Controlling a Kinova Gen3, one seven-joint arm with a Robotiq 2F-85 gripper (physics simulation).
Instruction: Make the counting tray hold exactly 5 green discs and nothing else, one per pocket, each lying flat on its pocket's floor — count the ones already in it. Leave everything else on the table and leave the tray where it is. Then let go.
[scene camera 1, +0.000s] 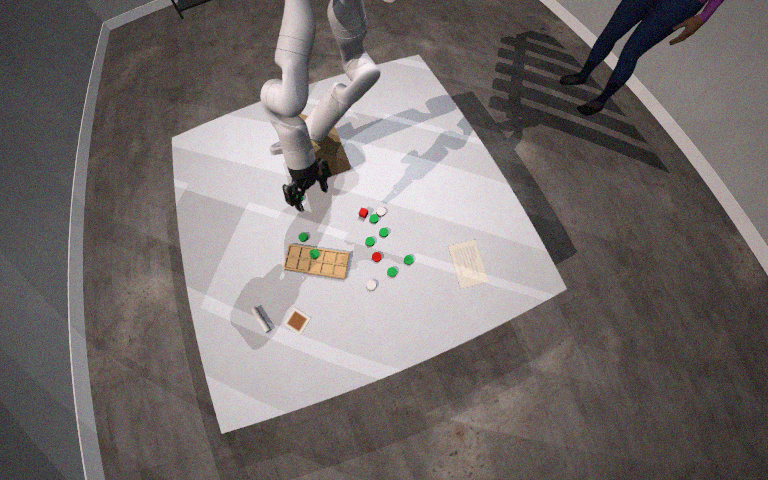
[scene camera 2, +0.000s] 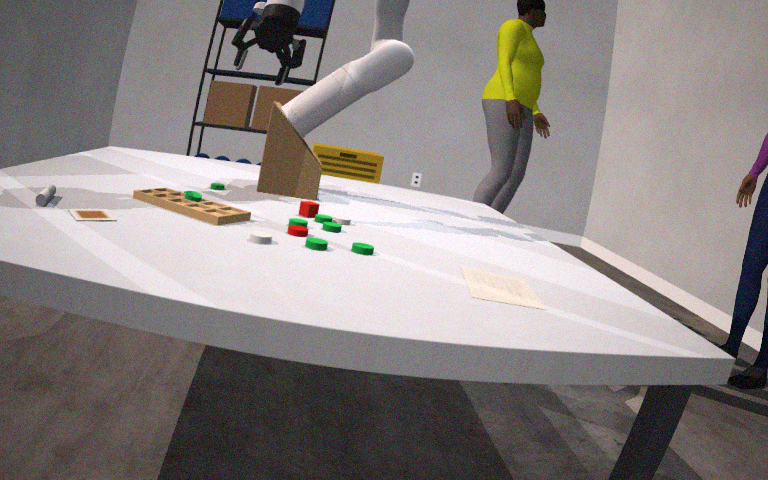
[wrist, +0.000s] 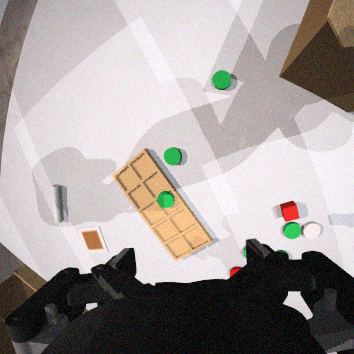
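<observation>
The wooden counting tray (scene camera 1: 347, 266) (scene camera 2: 232, 217) (wrist: 183, 220) has two rows of pockets. One green disc (scene camera 1: 314, 254) (scene camera 2: 192, 195) (wrist: 165, 199) rests on its dividers, raised and seemingly tilted, not flat in a pocket. The other pockets look empty. A green disc (scene camera 1: 303, 236) (scene camera 2: 217, 186) (wrist: 172, 156) lies beside the tray. Another green disc (wrist: 222, 80) lies farther off, partly hidden by the gripper in scene camera 1. Several more, including one green disc (scene camera 1: 391, 272) (scene camera 2: 316, 243), lie right of the tray. My gripper (scene camera 1: 312, 198) (scene camera 2: 259, 74) (wrist: 189, 256) is open and empty, high above the table.
A red cube (scene camera 1: 363, 212) (scene camera 2: 308, 209) (wrist: 289, 211), red disc (scene camera 1: 376, 256) (scene camera 2: 297, 230) and white discs (scene camera 1: 371, 285) (scene camera 2: 260, 239) lie among the right-hand discs. A tall brown block (scene camera 2: 283, 164) (wrist: 320, 70) stands behind. A grey cylinder (scene camera 1: 261, 319), framed card (scene camera 1: 297, 320) and paper (scene camera 1: 467, 263) also lie there.
</observation>
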